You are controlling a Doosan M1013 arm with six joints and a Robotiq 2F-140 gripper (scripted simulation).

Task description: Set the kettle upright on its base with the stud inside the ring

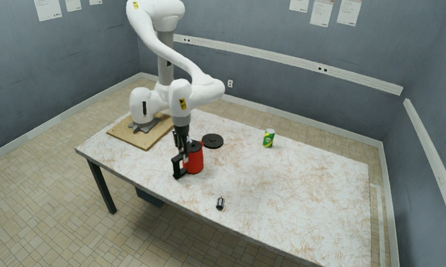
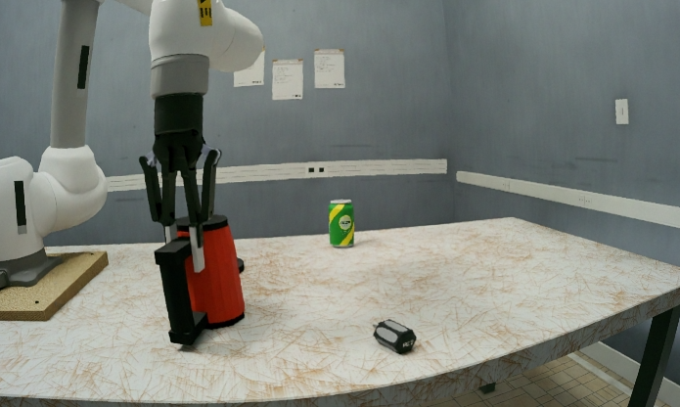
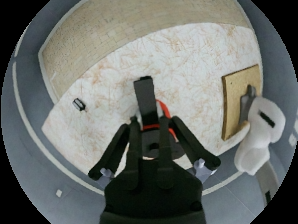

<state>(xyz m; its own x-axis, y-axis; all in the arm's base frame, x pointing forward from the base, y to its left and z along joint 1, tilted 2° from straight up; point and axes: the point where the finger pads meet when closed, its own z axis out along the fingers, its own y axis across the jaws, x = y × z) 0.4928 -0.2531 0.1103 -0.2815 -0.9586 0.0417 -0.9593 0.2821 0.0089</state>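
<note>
The red kettle is 10 mm ahead of my hand, 30 mm to the left of it and 50 mm below it. Round my hand: yellow can 360 mm ahead, 480 mm to the left, 70 mm below; then small black object 270 mm ahead, 100 mm to the right, 120 mm below; then kettle base 20 mm ahead, 340 mm to the left, 120 mm below.
</note>
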